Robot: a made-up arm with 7 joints.
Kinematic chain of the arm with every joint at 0, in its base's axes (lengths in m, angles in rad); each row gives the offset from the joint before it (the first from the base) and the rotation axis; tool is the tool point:
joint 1: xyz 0 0 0.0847 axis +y
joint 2: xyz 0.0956 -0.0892 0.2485 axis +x
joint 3: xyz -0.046 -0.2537 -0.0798 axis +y
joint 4: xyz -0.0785 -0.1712 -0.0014 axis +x
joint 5: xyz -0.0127 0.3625 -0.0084 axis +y
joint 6: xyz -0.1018 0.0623 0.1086 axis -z
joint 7: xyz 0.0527 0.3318 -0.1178 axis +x
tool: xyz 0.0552 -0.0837 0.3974
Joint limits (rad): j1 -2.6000..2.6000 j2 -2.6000..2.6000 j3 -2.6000..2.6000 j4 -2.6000..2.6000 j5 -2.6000..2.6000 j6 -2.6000..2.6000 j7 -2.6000..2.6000
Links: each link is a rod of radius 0.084 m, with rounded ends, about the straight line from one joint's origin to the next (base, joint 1, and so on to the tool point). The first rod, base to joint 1, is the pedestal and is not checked.
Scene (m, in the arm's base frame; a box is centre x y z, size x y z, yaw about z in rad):
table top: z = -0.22
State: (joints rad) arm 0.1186 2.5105 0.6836 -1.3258 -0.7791 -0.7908 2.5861
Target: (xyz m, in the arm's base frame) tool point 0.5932 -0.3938 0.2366
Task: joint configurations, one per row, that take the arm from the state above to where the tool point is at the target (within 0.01 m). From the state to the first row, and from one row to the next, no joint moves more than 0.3 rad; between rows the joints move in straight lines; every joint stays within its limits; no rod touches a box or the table.
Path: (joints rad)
1: -0.1490 2.3231 0.5061 -1.3086 -0.8555 -0.7342 2.5714
2: -0.4166 2.1357 0.3287 -1.2913 -0.9318 -0.6776 2.5567
3: -0.6841 1.9483 0.1512 -1.2741 -1.0082 -0.6210 2.5420
4: -0.9517 1.7608 -0.0262 -1.2568 -1.0845 -0.5644 2.5273
5: -1.2193 1.5734 -0.2037 -1.2396 -1.1609 -0.5078 2.5126
6: -1.4869 1.3860 -0.3811 -1.2223 -1.2373 -0.4512 2.4979
7: -1.7545 1.1986 -0.5586 -1.2051 -1.3136 -0.3946 2.4832
8: -1.5443 0.9914 -0.5305 -1.3706 -1.2301 -0.4154 2.3509
9: -1.3341 0.7842 -0.5024 -1.5362 -1.1465 -0.4362 2.2186
10: -1.1239 0.5770 -0.4743 -1.7018 -1.0630 -0.4570 2.0862

